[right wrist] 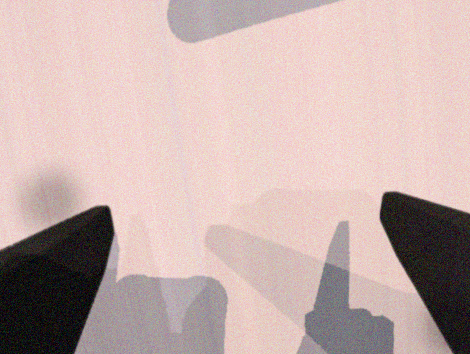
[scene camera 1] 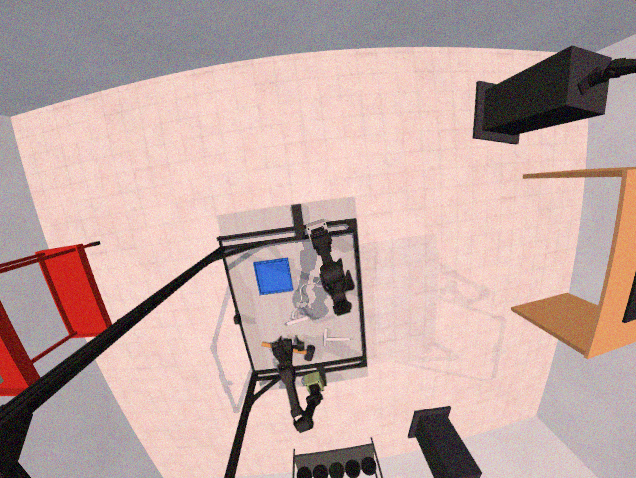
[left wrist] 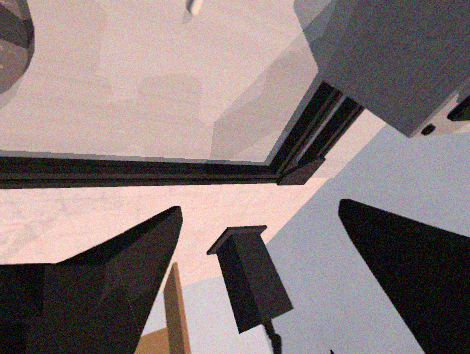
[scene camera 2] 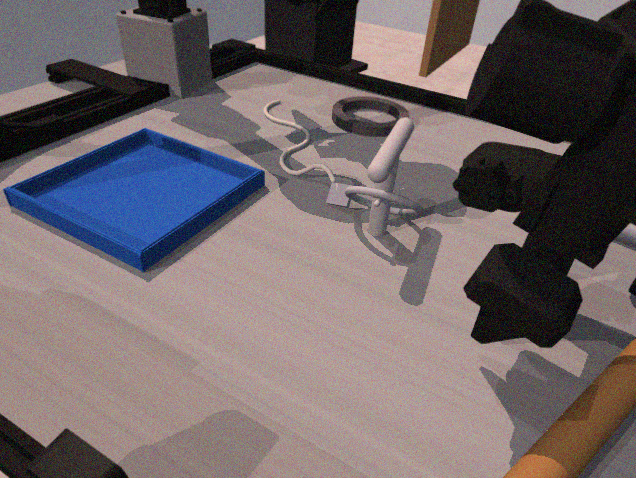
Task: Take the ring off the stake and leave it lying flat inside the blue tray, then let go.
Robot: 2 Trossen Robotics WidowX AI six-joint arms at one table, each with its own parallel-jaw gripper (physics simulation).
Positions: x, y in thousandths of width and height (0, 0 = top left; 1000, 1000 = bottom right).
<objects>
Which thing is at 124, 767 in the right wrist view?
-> My right gripper.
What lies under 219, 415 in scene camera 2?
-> A blue tray.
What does the hammer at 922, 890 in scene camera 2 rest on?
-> The table.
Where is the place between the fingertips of my left gripper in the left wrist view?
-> At 550, 592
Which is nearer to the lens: the white ring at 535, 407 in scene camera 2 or the hammer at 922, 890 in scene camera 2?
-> The hammer.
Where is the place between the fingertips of my right gripper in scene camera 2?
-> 781, 641
</objects>
